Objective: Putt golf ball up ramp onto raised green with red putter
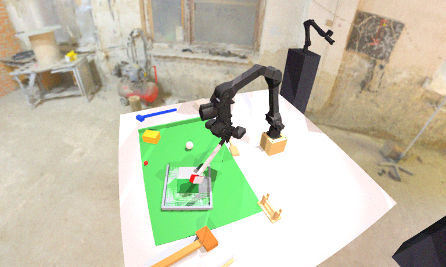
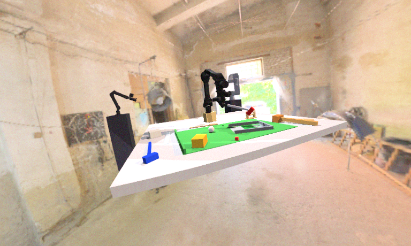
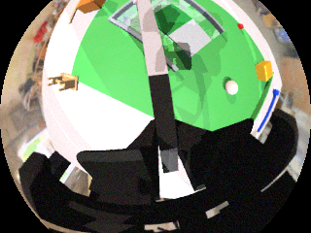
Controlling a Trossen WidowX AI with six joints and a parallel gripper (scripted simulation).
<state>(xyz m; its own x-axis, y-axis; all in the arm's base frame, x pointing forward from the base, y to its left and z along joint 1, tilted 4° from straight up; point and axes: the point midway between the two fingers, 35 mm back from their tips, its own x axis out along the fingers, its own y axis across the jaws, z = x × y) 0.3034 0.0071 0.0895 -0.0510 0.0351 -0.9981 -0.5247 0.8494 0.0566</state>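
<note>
The red putter is 10 cm ahead of my gripper tip and 7 cm to the left of it. Also, from my gripper tip: small red cube 39 cm ahead, 14 cm to the right, 14 cm below; wooden rack 33 cm to the left, 11 cm below, 6 cm behind; white golf ball 18 cm to the right, 13 cm ahead, 12 cm below.
</note>
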